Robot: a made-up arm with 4 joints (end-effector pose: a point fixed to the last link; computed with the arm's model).
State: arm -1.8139 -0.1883 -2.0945 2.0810
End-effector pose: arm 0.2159 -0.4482 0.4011 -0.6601 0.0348 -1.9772
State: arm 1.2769 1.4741 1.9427 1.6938
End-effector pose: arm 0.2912 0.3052 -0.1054 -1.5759 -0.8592 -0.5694
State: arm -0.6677 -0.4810 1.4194 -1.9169
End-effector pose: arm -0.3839 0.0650 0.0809 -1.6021 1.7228 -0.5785
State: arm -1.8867 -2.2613 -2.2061 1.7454
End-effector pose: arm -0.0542 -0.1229 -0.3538 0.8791 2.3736 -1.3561
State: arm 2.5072 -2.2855 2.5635 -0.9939
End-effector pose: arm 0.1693 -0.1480 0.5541 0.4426 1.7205 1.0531
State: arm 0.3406 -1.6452 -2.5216 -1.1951
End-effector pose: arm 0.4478 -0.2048 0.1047 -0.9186 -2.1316 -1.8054
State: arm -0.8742 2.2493 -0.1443 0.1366
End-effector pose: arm 0.4383 0.1017 0.1381 -1.0214 0.2363 -2.0066
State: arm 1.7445 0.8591 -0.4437 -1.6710
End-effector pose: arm -0.3183 0.0704 -0.0830 0.7810 -0.2585 0.5280
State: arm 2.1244 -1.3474 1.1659 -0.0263
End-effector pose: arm 0.3717 -0.2934 -0.2577 -2.0465 -2.2752 -0.4041
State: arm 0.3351 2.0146 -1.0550 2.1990
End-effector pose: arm -0.0642 0.2502 0.3621 1.1494 1.5314 1.7572
